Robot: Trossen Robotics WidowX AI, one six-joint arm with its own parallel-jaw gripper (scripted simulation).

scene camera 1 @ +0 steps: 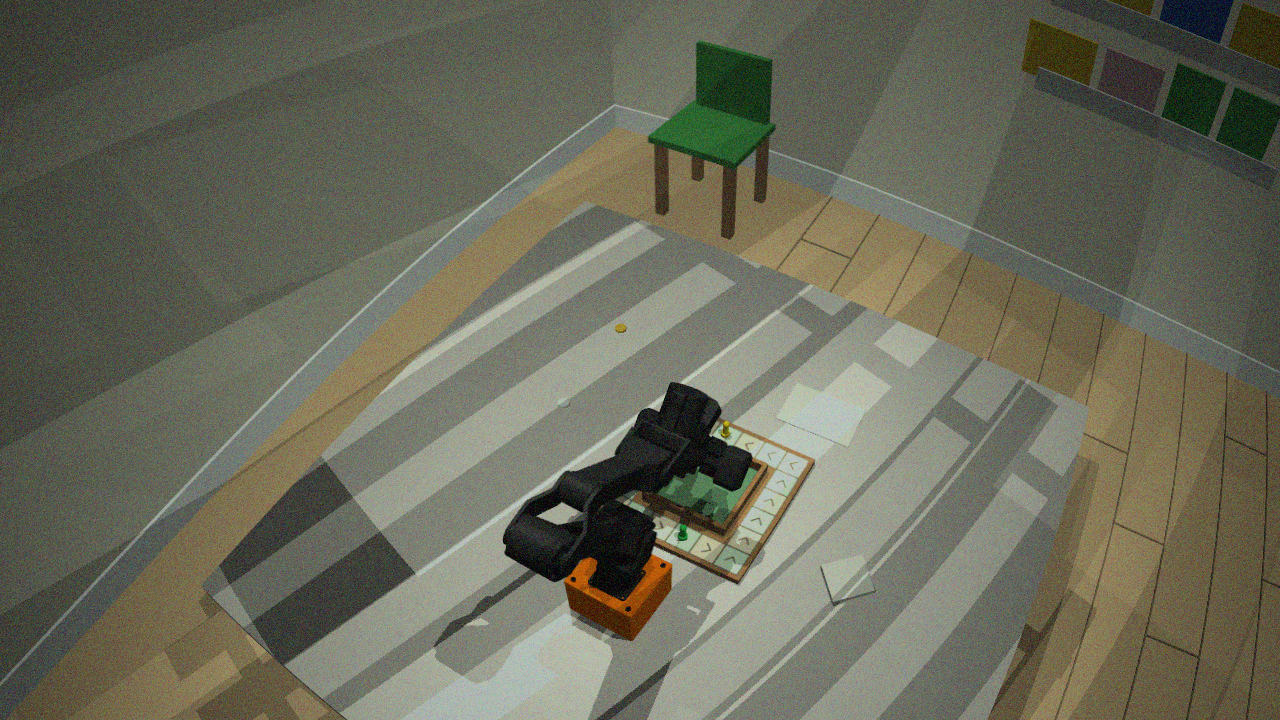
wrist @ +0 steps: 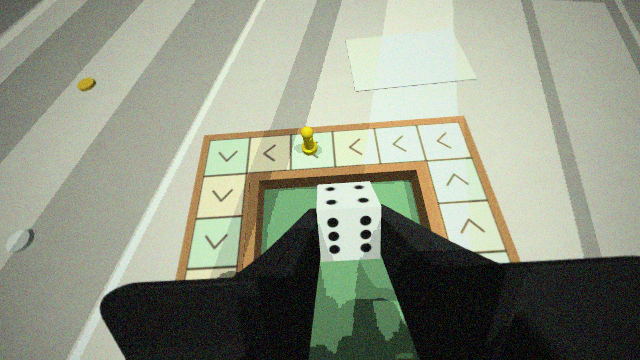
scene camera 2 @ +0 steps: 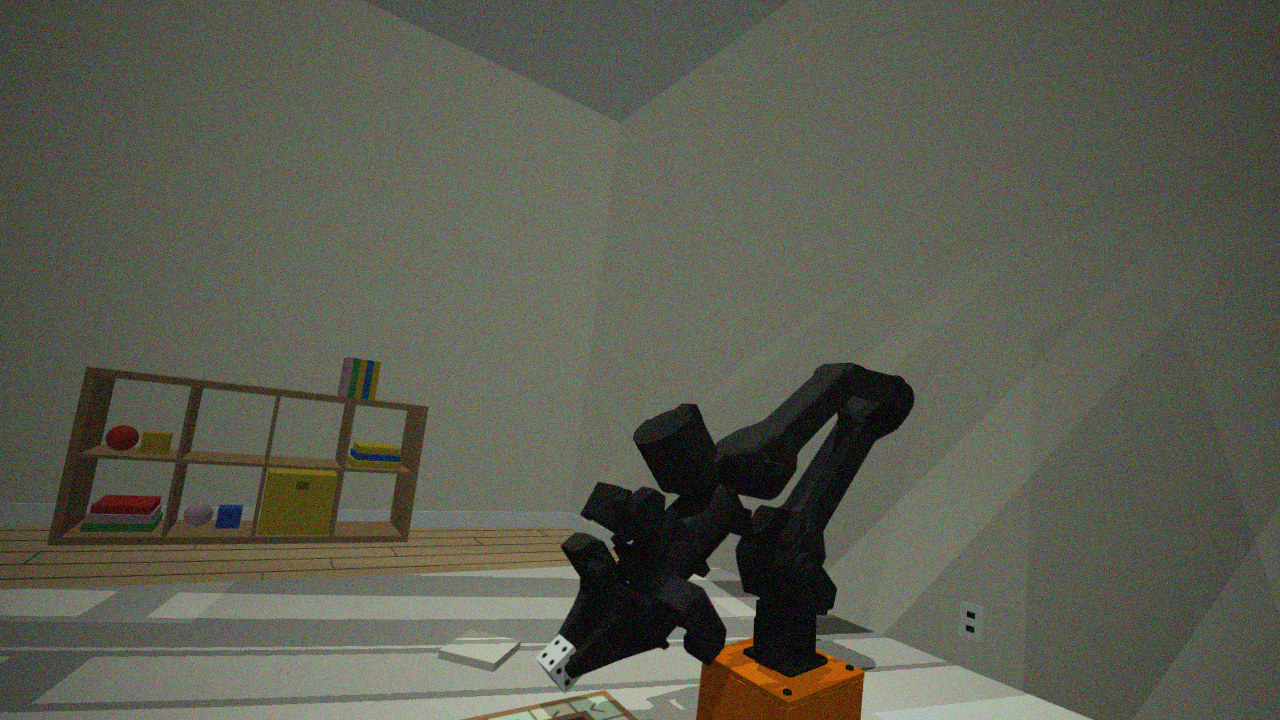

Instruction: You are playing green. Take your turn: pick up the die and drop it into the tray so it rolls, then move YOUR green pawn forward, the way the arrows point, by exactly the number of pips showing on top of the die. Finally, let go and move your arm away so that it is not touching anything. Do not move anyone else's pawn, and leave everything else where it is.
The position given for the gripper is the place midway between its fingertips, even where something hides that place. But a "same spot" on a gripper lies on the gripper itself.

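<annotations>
White sheet out of frame in scene camera 2. White sheet in view in scene camera 1 and the wrist view; same spot on it: (scene camera 1: 826, 416) and (wrist: 414, 57). Gripper in view in scene camera 1, scene camera 2 and the wrist view (346, 215). Same spot on the gripper: (scene camera 1: 716, 447) and (scene camera 2: 599, 557).
</annotations>
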